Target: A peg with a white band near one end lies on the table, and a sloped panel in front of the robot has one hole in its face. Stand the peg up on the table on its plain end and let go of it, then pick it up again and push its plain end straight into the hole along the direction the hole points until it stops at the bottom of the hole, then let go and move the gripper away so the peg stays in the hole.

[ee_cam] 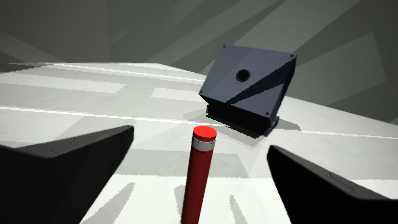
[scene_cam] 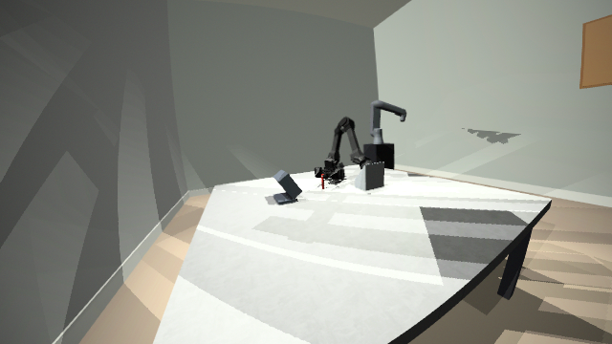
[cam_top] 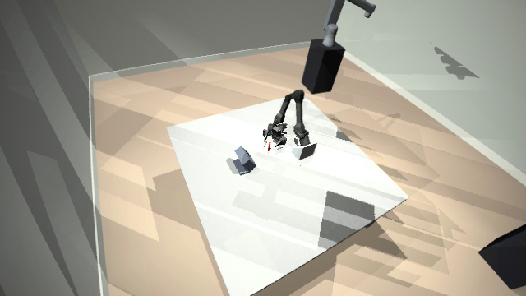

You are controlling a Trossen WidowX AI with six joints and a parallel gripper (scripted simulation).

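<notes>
My gripper tip is now 10 mm above the red peg. From my gripper tip the other things lie so: dark sloped panel (210 mm ahead, 80 mm to the left, 10 mm above).
</notes>
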